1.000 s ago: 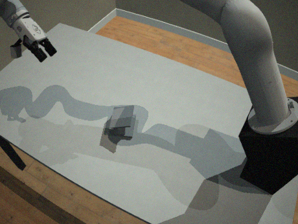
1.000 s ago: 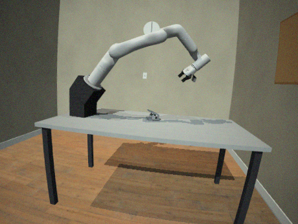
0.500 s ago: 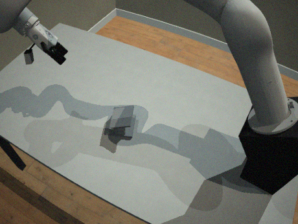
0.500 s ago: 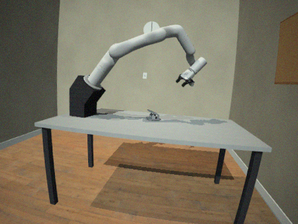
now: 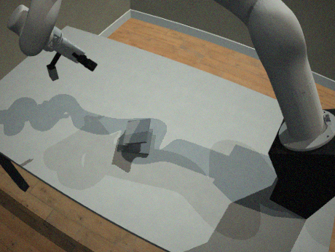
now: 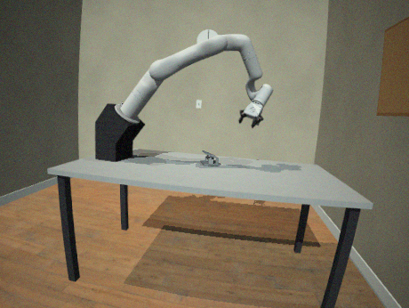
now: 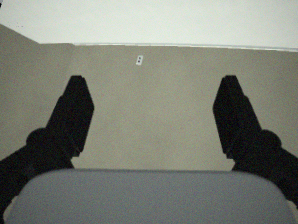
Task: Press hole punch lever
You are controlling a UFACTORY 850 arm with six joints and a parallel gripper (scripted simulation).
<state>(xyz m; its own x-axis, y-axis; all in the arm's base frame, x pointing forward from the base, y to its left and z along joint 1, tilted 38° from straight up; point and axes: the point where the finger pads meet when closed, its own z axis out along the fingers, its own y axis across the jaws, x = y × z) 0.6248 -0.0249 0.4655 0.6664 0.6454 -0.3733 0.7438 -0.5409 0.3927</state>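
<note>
My hand is 250 mm above the hole punch, 200 mm past it and 90 mm to the right of it.
</note>
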